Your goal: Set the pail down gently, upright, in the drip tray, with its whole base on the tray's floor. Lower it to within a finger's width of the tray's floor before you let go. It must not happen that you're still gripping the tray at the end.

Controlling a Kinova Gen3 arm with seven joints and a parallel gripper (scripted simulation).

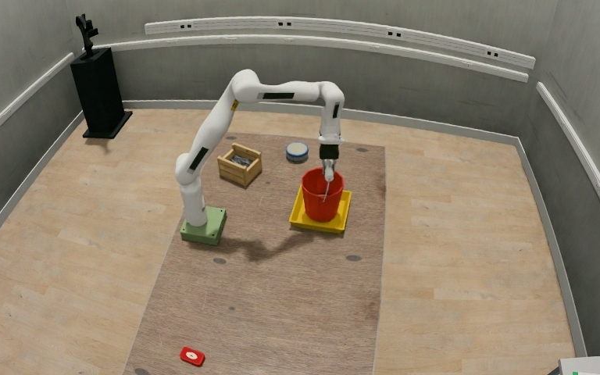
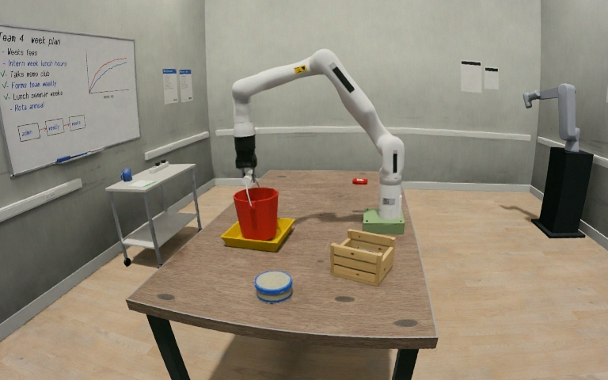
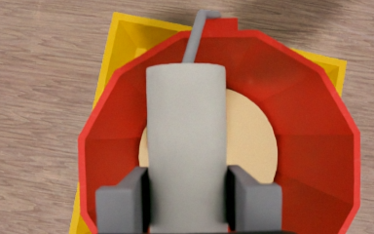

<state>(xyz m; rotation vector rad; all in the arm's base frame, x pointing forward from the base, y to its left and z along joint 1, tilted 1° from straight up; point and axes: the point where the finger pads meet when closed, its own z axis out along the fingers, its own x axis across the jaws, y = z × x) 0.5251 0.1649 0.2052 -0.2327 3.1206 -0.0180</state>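
Now: hand 10 mm past the red pail and 90 mm above it. The rest, counted from my hand: pail handle (10 mm behind, 30 mm below); yellow drip tray (20 mm behind, 230 mm below); small red box (380 mm behind, 790 mm to the right, 230 mm below).
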